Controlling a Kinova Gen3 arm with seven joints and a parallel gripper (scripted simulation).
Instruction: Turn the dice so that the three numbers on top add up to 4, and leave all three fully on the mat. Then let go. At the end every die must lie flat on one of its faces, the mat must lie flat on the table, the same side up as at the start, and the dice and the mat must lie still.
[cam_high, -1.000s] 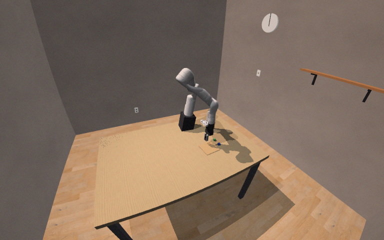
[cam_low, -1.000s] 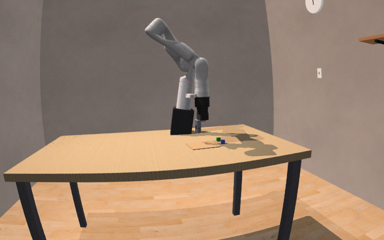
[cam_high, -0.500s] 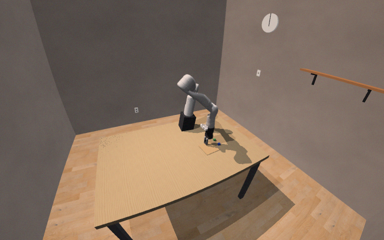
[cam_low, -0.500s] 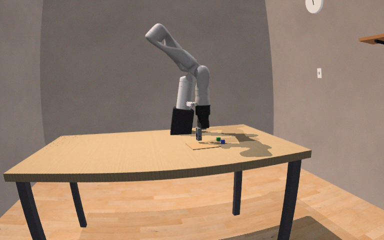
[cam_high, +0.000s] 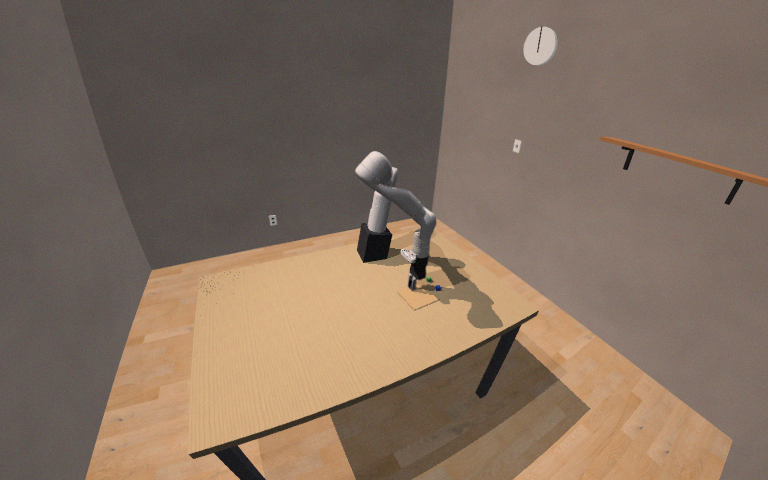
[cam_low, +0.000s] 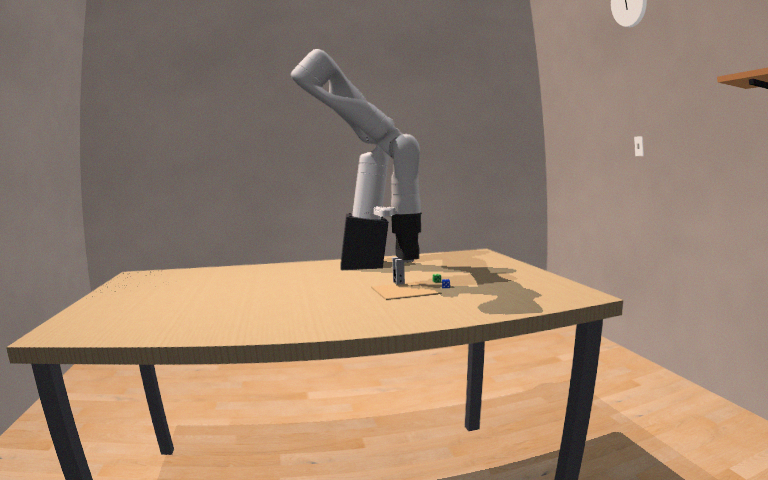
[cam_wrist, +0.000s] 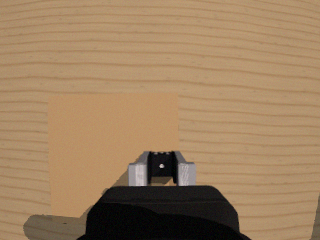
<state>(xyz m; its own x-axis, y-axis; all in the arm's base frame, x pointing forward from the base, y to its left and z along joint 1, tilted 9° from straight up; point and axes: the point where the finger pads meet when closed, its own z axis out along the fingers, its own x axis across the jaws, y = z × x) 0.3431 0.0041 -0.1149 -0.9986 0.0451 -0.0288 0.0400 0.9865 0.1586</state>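
Right now the black die is 10 mm below my hand. The rest, counted from my hand: tan mat 50 mm ahead, 30 mm below; then blue die 70 mm ahead, 100 mm to the left, 20 mm below; then green die 10 mm behind, 110 mm to the left, 20 mm below.
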